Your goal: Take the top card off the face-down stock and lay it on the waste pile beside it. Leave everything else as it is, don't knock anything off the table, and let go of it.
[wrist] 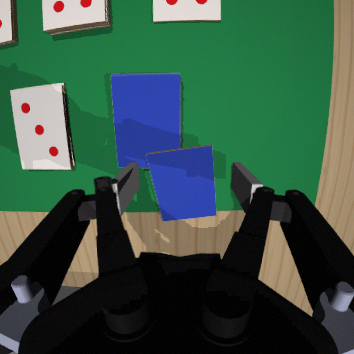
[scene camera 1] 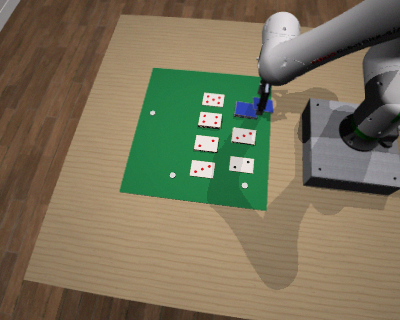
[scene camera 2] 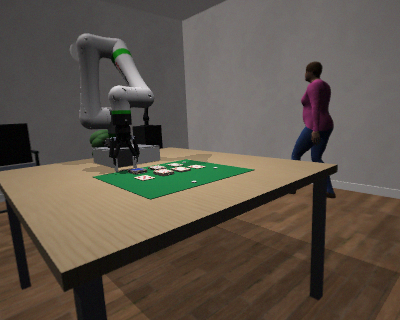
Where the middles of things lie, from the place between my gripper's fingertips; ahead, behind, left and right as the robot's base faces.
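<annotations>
With the green mat (scene camera 1: 163, 143) in sight, I find my gripper 30 mm above it, 230 mm short of it and 120 mm to the right of it.
</annotations>
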